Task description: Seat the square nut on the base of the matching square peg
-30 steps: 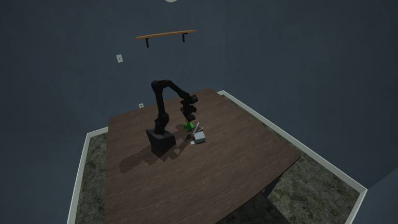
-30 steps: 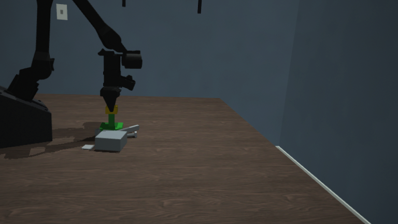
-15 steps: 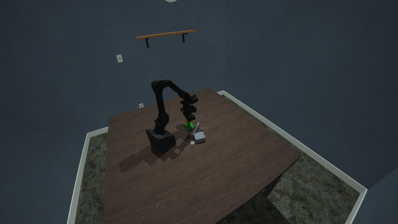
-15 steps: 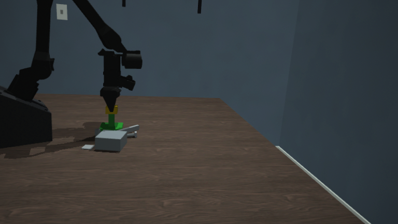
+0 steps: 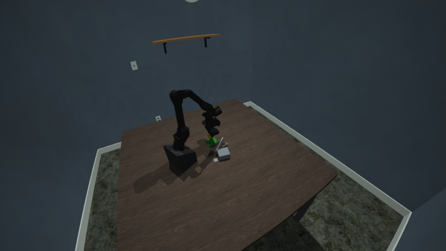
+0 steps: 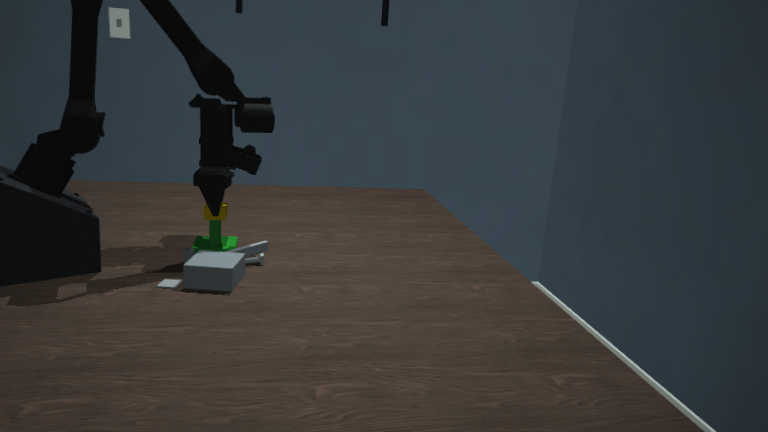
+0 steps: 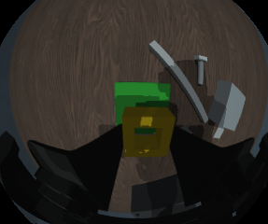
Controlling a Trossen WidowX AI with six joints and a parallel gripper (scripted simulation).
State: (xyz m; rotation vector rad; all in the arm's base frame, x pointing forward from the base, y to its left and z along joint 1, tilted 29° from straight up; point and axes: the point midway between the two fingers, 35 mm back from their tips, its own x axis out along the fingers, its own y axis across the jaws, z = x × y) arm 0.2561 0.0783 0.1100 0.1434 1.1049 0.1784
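My hand is 4 cm short of the grey bar, 6 cm to the left of it and 10 cm above it. The rest, counted from my hand: grey block: 3 cm ahead, 17 cm to the right, 8 cm below; bolt: 8 cm ahead, 9 cm to the right, 10 cm below.
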